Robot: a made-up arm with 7 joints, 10 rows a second.
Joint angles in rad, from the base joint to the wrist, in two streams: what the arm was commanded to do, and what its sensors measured. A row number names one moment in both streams.
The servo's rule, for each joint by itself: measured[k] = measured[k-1] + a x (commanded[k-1-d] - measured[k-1]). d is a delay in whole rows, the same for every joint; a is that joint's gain. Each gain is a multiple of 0.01, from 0.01 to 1. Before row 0 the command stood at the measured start. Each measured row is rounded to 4 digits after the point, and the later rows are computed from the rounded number. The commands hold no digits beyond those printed.
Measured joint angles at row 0:
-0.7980, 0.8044, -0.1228, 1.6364, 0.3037, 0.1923, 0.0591
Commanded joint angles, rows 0 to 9:
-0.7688, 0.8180, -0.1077, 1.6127, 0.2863, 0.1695, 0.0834
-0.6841, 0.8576, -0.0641, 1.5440, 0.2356, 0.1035, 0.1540
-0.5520, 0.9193, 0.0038, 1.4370, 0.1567, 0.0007, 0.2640
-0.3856, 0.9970, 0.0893, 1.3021, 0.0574, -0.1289, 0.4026
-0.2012, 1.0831, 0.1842, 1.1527, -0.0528, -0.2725, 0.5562
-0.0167, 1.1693, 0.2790, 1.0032, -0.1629, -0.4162, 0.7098
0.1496, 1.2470, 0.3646, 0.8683, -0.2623, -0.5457, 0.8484
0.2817, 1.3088, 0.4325, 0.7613, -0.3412, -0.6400, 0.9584
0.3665, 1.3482, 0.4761, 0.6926, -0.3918, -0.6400, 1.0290
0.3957, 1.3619, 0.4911, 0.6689, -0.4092, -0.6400, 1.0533
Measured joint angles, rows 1 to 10:
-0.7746, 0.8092, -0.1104, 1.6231, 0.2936, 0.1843, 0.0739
-0.7022, 0.8261, -0.0724, 1.5788, 0.2600, 0.1560, 0.1228
-0.5820, 0.8587, -0.0099, 1.4994, 0.2001, 0.1016, 0.2089
-0.4249, 0.9071, 0.0714, 1.3889, 0.1173, 0.0209, 0.3271
-0.2459, 0.9687, 0.1639, 1.2566, 0.0186, -0.0818, 0.4669
-0.0625, 1.0389, 0.2583, 1.1147, -0.0867, -0.1988, 0.6151
0.1072, 1.1117, 0.3455, 0.9767, -0.1885, -0.3202, 0.7574
0.2468, 1.1807, 0.4168, 0.8561, -0.2771, -0.4321, 0.8800
0.3426, 1.2393, 0.4654, 0.7645, -0.3436, -0.5049, 0.9709
0.3851, 1.2822, 0.4865, 0.7110, -0.3816, -0.5522, 1.0212
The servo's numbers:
d 0
a 0.80 0.35 0.82 0.56 0.58 0.35 0.61

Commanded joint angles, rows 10 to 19:
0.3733, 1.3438, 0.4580, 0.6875, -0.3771, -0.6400, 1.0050
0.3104, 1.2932, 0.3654, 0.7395, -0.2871, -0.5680, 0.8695
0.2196, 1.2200, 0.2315, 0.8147, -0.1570, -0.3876, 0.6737
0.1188, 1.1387, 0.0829, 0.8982, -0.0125, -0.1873, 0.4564
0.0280, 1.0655, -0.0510, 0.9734, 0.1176, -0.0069, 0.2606
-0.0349, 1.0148, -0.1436, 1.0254, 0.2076, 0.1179, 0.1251
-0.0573, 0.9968, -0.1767, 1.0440, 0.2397, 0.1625, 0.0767
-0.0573, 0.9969, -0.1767, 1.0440, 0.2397, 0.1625, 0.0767
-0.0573, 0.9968, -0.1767, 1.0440, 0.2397, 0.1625, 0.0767
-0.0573, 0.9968, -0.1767, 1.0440, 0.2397, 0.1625, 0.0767
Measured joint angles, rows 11 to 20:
0.3757, 1.3038, 0.4631, 0.6978, -0.3790, -0.5829, 1.0113
0.3235, 1.3001, 0.3830, 0.7212, -0.3257, -0.5777, 0.9248
0.2404, 1.2721, 0.2588, 0.7736, -0.2279, -0.5112, 0.7716
0.1431, 1.2254, 0.1146, 0.8434, -0.1030, -0.3978, 0.5793
0.0510, 1.1694, -0.0212, 0.9162, 0.0249, -0.2610, 0.3849
-0.0177, 1.1153, -0.1216, 0.9774, 0.1309, -0.1284, 0.2264
-0.0494, 1.0738, -0.1668, 1.0147, 0.1940, -0.0266, 0.1351
-0.0557, 1.0469, -0.1749, 1.0311, 0.2205, 0.0396, 0.0995
-0.0570, 1.0294, -0.1764, 1.0383, 0.2316, 0.0826, 0.0856
-0.0572, 1.0180, -0.1766, 1.0415, 0.2363, 0.1106, 0.0802

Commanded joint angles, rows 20 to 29:
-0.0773, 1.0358, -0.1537, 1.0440, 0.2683, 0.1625, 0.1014
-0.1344, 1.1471, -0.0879, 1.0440, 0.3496, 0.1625, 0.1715
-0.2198, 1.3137, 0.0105, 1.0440, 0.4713, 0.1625, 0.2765
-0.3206, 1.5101, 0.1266, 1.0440, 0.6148, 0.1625, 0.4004
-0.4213, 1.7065, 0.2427, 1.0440, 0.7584, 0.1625, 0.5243
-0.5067, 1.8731, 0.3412, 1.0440, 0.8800, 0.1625, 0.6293
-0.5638, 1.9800, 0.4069, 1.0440, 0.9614, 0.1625, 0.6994
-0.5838, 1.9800, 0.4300, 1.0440, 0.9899, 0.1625, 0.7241
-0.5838, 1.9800, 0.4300, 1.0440, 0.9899, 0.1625, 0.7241
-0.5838, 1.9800, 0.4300, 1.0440, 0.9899, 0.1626, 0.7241
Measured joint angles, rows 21 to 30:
-0.0733, 1.0242, -0.1578, 1.0429, 0.2549, 0.1288, 0.0931
-0.1222, 1.0672, -0.1005, 1.0435, 0.3098, 0.1406, 0.1409
-0.2003, 1.1535, -0.0095, 1.0438, 0.4035, 0.1483, 0.2236
-0.2965, 1.2783, 0.1021, 1.0439, 0.5261, 0.1533, 0.3314
-0.3963, 1.4282, 0.2174, 1.0440, 0.6608, 0.1565, 0.4491
-0.4846, 1.5839, 0.3189, 1.0440, 0.7879, 0.1586, 0.5590
-0.5480, 1.7225, 0.3911, 1.0440, 0.8885, 0.1600, 0.6446
-0.5766, 1.8126, 0.4230, 1.0440, 0.9473, 0.1609, 0.6931
-0.5824, 1.8712, 0.4287, 1.0440, 0.9720, 0.1615, 0.7120
-0.5835, 1.9093, 0.4298, 1.0440, 0.9824, 0.1619, 0.7194

